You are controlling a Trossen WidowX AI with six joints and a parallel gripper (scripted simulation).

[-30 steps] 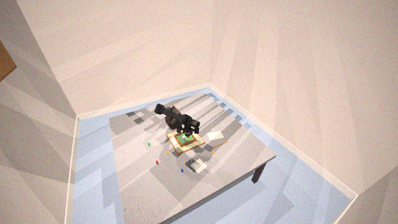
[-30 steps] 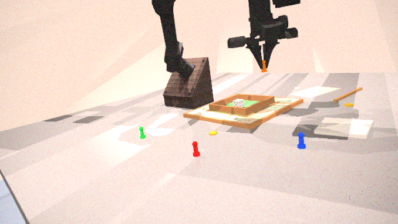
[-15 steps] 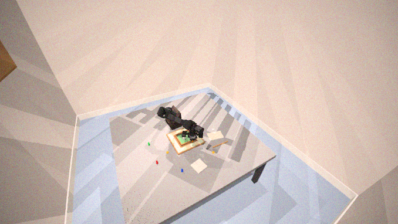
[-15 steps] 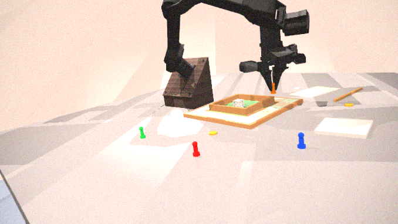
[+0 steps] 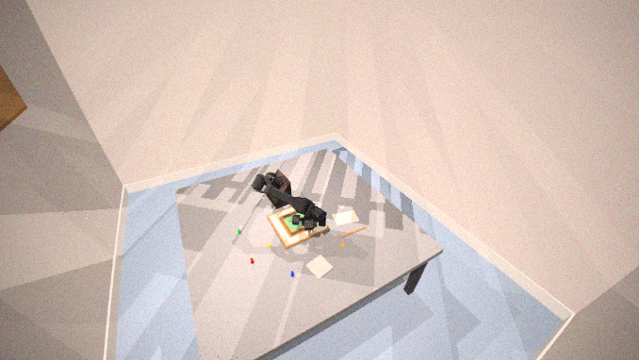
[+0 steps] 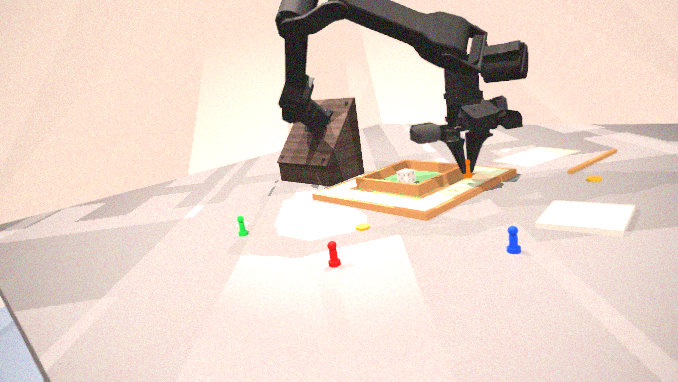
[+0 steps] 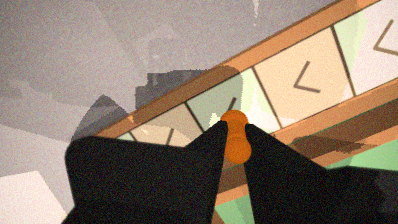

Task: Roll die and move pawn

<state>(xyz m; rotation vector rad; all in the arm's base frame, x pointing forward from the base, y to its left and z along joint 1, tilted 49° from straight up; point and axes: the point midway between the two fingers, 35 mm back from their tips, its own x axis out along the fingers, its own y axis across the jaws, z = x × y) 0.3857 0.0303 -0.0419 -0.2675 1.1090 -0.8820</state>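
The green tray floor is 110 mm behind my gripper tip, 30 mm to the right of it and 30 mm below it. From my gripper tip the other things lie so: wooden stick (100 mm ahead, 250 mm to the left, 30 mm below); then white die (110 mm behind, 50 mm to the right, 10 mm below); then orange pawn (10 mm above).
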